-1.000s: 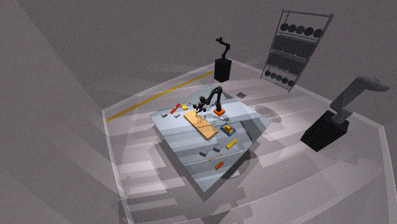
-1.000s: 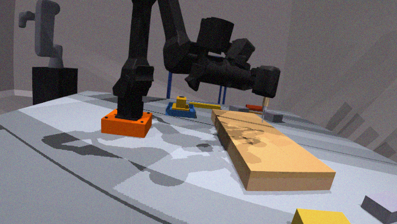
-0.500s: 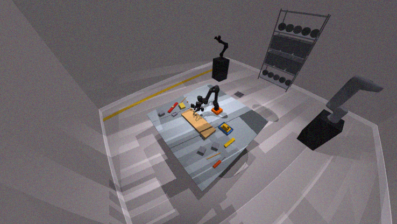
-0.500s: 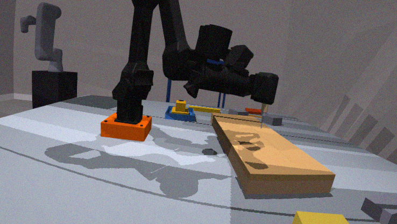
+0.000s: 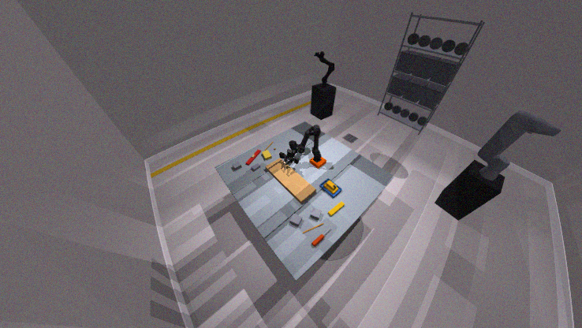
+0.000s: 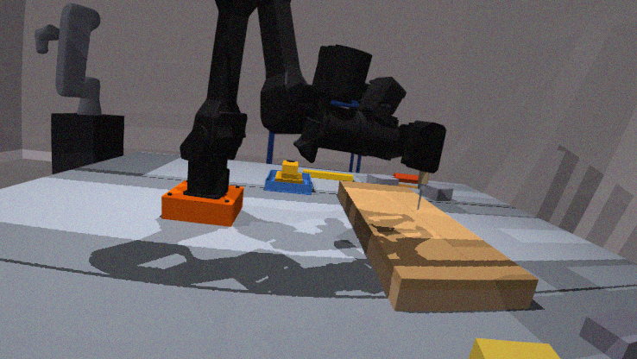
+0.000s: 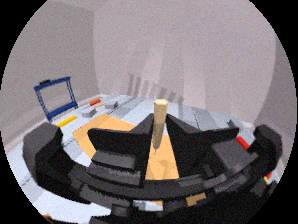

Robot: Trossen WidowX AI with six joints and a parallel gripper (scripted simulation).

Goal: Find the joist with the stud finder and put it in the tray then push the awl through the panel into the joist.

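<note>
Now: gripper tip 5 cm above the awl. Also, from my gripper tip: blue tray: 24 cm behind, 36 cm to the left, 15 cm below; then yellow block: 35 cm to the right, 15 cm below; then red bar: 13 cm ahead, 42 cm to the right, 15 cm below.
</note>
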